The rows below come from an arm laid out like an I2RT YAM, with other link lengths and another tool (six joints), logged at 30 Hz.
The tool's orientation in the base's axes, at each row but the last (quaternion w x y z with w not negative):
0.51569 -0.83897 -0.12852 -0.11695
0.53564 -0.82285 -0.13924 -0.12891
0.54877 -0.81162 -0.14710 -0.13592
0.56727 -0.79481 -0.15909 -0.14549
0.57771 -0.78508 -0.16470 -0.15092
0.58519 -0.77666 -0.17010 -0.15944
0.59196 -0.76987 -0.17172 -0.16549
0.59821 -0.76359 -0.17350 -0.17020
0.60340 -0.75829 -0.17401 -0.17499
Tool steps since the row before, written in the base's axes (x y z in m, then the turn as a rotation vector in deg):
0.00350 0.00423 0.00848 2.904 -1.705 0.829
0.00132 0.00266 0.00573 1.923 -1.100 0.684
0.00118 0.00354 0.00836 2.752 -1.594 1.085
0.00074 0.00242 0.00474 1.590 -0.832 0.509
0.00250 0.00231 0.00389 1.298 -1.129 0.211
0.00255 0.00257 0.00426 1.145 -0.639 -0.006
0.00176 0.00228 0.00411 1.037 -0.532 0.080
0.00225 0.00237 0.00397 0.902 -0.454 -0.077
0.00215 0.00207 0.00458 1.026 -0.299 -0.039
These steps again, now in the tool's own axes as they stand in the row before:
0.00648 -0.00775 0.00027 2.839 1.026 -1.707
0.00354 -0.00539 0.00027 1.932 0.554 -1.157
0.00460 -0.00791 0.00035 2.803 0.709 -1.712
0.00284 -0.00449 0.00084 1.579 0.484 -0.868
0.00411 -0.00290 0.00121 1.164 0.695 -1.080
0.00438 -0.00315 0.00147 0.968 0.686 -0.558
0.00360 -0.00325 0.00129 0.919 0.537 -0.481
0.00399 -0.00287 0.00152 0.732 0.590 -0.377
0.00417 -0.00333 0.00118 0.867 0.584 -0.227

